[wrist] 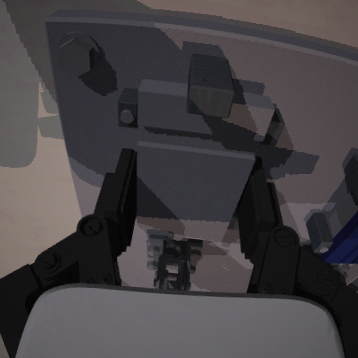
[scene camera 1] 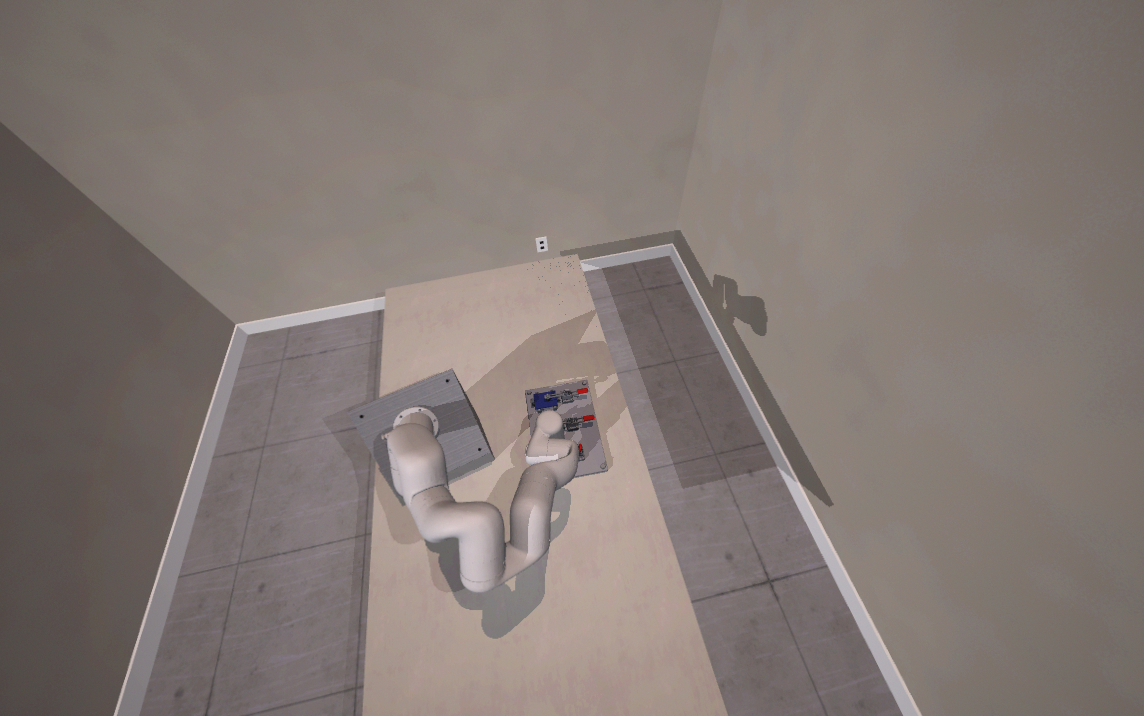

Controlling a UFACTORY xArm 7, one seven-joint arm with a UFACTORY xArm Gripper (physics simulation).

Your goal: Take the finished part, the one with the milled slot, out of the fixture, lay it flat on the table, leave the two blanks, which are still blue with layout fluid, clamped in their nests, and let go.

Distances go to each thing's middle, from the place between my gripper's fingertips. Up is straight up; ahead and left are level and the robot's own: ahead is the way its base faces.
My gripper is now 70 mm short of the fixture plate [wrist: 304, 79], 100 mm to the right of it and 10 mm above it. The rest, counted from my hand: finished part [wrist: 191, 169]: 10 mm behind, 10 mm above.
